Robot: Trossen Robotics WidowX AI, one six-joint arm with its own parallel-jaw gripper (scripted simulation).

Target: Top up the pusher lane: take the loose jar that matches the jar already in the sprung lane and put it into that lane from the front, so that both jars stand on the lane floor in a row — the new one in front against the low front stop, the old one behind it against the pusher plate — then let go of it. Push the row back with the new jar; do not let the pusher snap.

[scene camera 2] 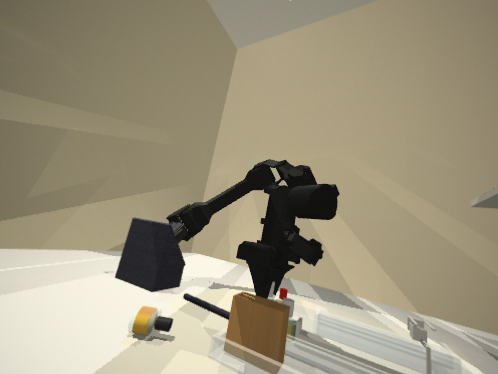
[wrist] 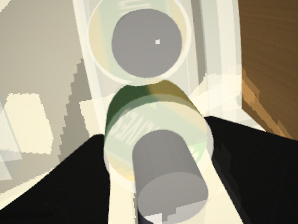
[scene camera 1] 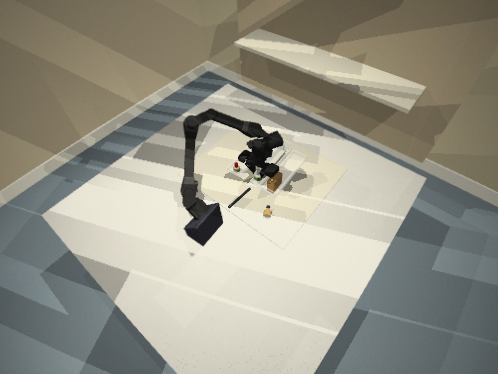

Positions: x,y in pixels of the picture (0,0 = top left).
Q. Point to a brown block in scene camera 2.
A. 260,324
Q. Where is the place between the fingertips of my gripper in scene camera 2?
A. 265,304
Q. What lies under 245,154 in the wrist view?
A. My gripper.
